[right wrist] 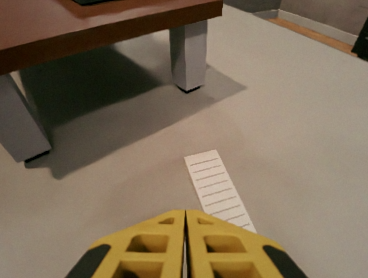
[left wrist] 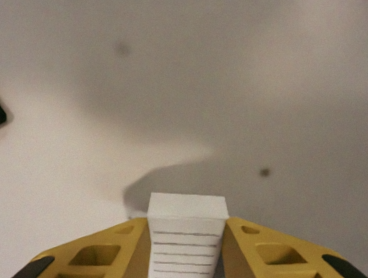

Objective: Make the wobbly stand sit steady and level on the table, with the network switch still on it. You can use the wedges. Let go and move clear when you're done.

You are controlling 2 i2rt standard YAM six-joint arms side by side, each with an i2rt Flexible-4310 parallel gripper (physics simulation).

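Places are measured from the left arm's base along level axes (x ahead, y left, z up), in centimetres.
Pixels of known places: left gripper, between the fingertips: [left wrist: 186, 228]; right gripper, between the fingertips: [right wrist: 185, 219].
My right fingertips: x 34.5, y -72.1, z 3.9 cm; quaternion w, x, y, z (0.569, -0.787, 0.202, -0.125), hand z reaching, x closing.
Ahead of a thing's pixels: the offset from my right fingertips to its top centre. "pt": to the spot under its first point. Level surfaces: height alone.
My left gripper [left wrist: 186, 228] is shut on a white wedge @[pt dx -15.5, dy +59.2, dz -5.1 cm] [left wrist: 186, 237] with dark lines across it. In the right wrist view the stand has a reddish-brown top @[pt dx +2.4, dy +14.6, dz +3.7 cm] [right wrist: 125, 22], a grey leg @[dx +9.9, dy +18.3, dz +2.4 cm] [right wrist: 188, 57] at the upper middle and another grey leg @[pt dx -7.6, dy +14.0, dz -1.7 cm] [right wrist: 20, 120] at the left, both with black feet. An edge of the black network switch @[pt dx +1.2, dy +21.8, dz +4.2 cm] [right wrist: 92, 1] shows on the top. A second white, lined wedge @[dx +4.1, dy +2.4, dz -5.0 cm] [right wrist: 217, 187] lies on the table in front of the stand. My right gripper [right wrist: 185, 219] is shut and empty, its tips near the wedge's lower end.
A small part of a black object @[pt dx -21.2, dy +64.5, dz -6.0 cm] [left wrist: 2, 116] shows at the left edge of the left wrist view. Another black object [right wrist: 362, 42] stands at the right edge of the right wrist view. The stand's shadow lies on the grey table @[dz -6.2 cm] [right wrist: 300, 125].
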